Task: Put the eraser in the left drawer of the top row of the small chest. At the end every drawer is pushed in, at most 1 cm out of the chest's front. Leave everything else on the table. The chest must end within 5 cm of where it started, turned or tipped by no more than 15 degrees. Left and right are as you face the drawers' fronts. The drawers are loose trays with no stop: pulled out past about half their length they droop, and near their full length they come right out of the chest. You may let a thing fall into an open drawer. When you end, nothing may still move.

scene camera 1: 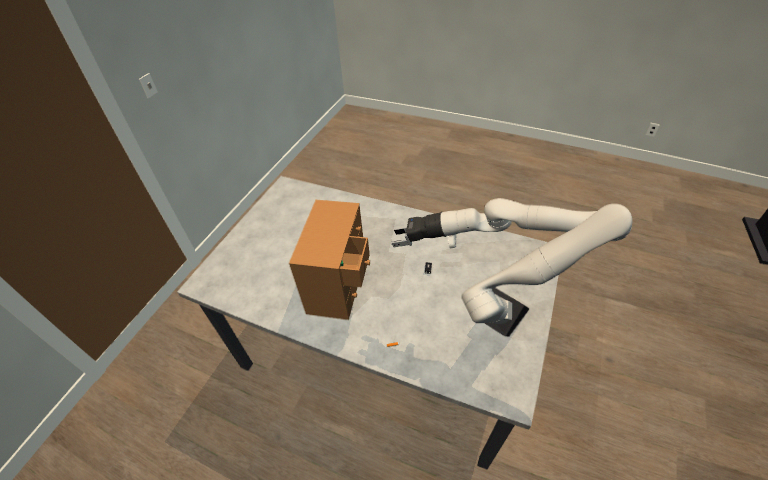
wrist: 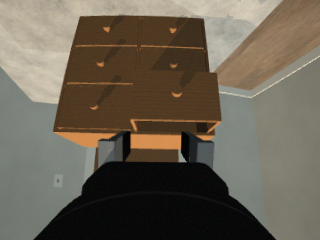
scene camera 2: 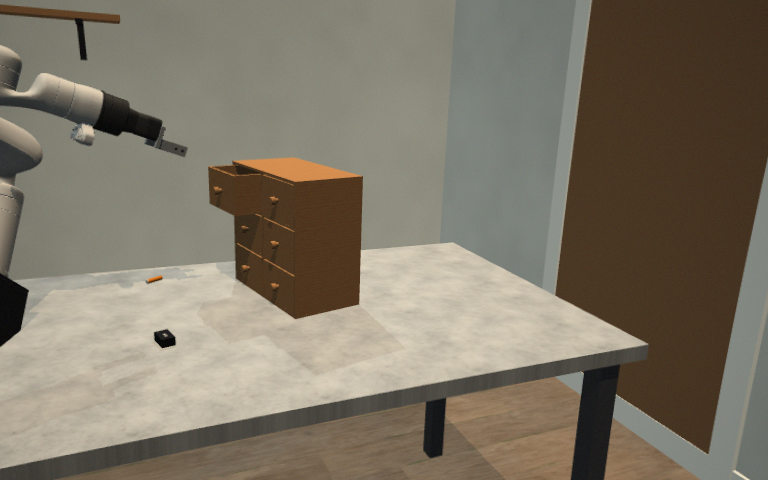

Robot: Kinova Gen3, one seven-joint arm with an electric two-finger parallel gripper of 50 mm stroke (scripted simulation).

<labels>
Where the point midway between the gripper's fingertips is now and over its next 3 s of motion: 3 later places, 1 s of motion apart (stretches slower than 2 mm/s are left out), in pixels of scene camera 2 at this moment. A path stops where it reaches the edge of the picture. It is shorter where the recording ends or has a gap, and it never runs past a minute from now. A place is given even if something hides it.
My gripper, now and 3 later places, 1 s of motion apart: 181, 150; 180, 149; 178, 145; 174, 141
</labels>
